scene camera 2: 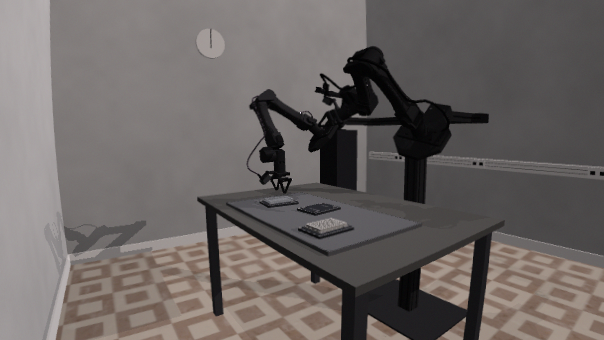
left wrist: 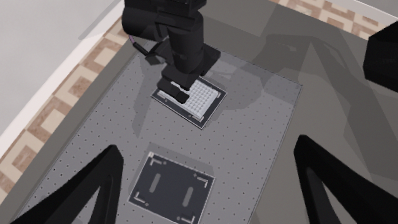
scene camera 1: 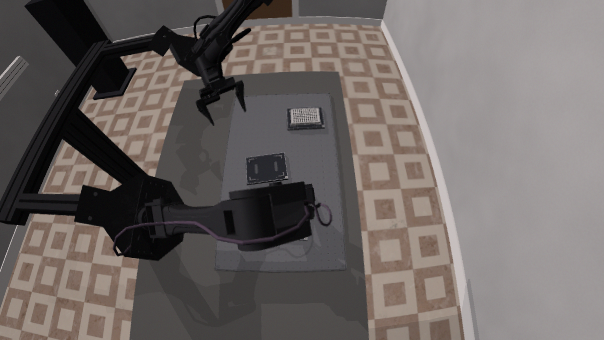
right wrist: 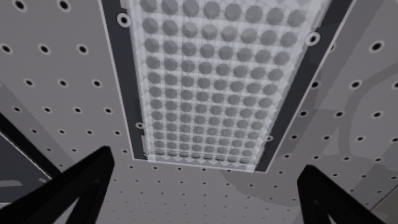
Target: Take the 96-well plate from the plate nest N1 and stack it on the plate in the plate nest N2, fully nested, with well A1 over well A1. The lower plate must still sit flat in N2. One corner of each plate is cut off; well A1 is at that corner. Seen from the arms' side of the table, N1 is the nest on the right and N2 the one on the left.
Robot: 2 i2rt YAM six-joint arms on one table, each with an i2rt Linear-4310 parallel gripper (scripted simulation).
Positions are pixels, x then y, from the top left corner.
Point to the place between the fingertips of my right gripper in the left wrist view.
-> At 192,87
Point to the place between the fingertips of my left gripper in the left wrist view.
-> At 205,148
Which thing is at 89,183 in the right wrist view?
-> My right gripper.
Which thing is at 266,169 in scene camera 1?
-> A black plate nest.
